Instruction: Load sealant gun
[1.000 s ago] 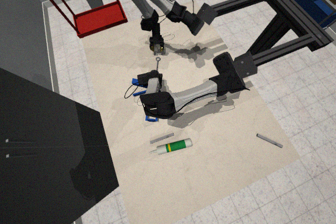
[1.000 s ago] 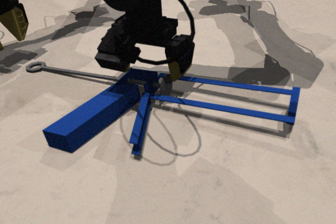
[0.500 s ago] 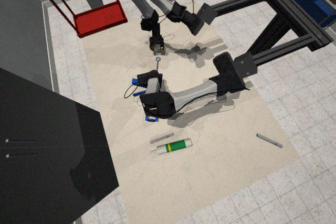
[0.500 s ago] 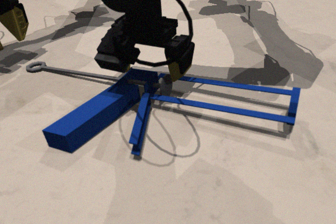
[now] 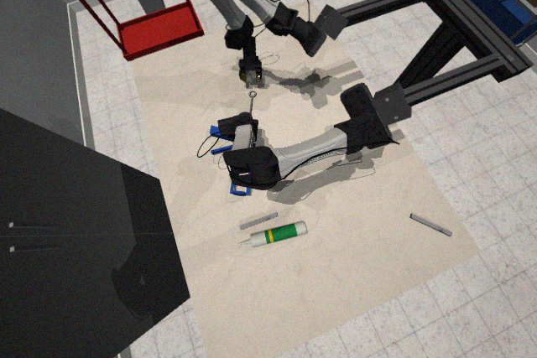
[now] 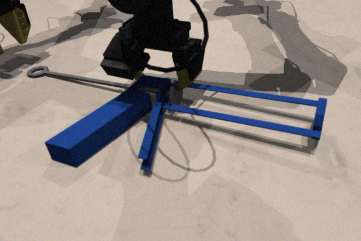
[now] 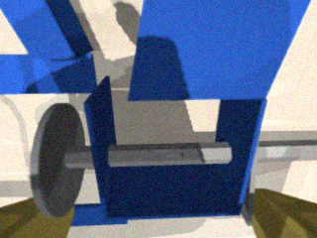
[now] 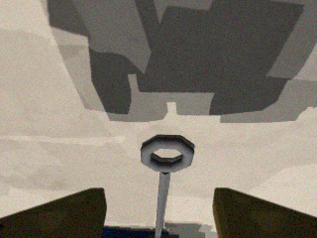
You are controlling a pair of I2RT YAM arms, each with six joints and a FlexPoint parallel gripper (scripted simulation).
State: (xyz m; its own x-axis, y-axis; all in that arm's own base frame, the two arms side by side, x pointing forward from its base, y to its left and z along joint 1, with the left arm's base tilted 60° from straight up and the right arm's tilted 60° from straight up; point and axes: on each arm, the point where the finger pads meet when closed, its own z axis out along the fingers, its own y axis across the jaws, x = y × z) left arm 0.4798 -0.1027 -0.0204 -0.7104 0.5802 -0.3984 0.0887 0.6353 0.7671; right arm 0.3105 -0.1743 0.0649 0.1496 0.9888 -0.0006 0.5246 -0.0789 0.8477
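Right now the cartridge is 80 mm ahead of my left hand, 410 mm to the left of it and 10 mm below it. Round my left hand: plunger rod (40 mm behind, 110 mm to the right, 20 mm below); then thumb plate (40 mm to the right, 10 mm below).
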